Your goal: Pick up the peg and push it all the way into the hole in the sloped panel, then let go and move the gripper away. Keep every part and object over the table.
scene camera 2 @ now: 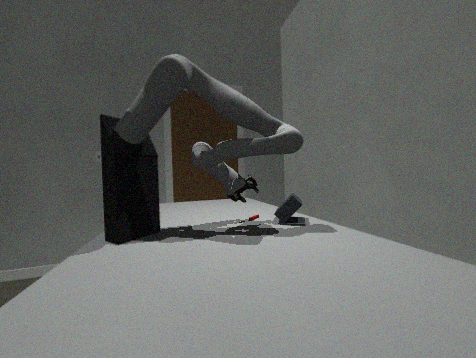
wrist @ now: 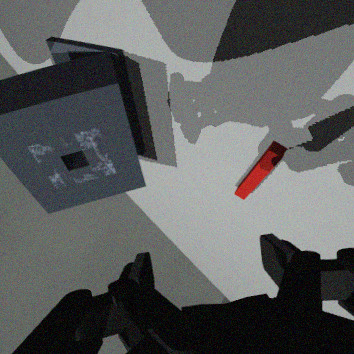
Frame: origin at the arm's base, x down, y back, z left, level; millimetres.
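Where they show: gripper, fingertip midpoint: (scene camera 2: pixel 251 196) (wrist: pixel 206 258); arm's base, link origin: (scene camera 2: pixel 129 133).
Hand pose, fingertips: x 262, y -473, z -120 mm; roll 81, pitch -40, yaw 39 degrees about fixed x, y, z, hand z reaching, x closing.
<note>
Things, the pixels of their top centre, and the offset from my fingertips. "*": a spot on its surface instead. Level surfaces: height alone.
- red peg, top centre: (wrist: pixel 254 177) (scene camera 2: pixel 254 216) dx +101, dy -32, dz +22 mm
- table, surface height: dx +113 mm
- sloped panel, top centre: (wrist: pixel 25 182) (scene camera 2: pixel 289 193) dx -11, dy -111, dz -129 mm
- dark square hole, surface spot: (wrist: pixel 74 160) * dx +33, dy -108, dz -110 mm
- panel's flat base, surface spot: (scene camera 2: pixel 299 221) * dx +105, dy -114, dz -176 mm
The red peg (scene camera 2: pixel 254 217) (wrist: pixel 260 170) lies on the table (scene camera 2: pixel 240 305), apart from the sloped panel; one end is in shadow in the wrist view. The sloped panel (scene camera 2: pixel 289 208) (wrist: pixel 112 117) is a dark grey-blue block, tilted on its stand, with pale mottled marks around a dark square hole (wrist: pixel 74 160). The hole shows no peg in it. My gripper (scene camera 2: pixel 251 195) (wrist: pixel 206 258) is open and empty. It hangs above the table, higher than the peg, with its fingers angled toward the panel's side in the scene view.
The panel's flat base (scene camera 2: pixel 299 221) rests on the table under the tilted block. The arm's black pedestal (scene camera 2: pixel 131 195) stands at the left. The table's far right edge runs behind the panel, near the wall (scene camera 2: pixel 380 130). A brown door (scene camera 2: pixel 200 122) is in the background.
</note>
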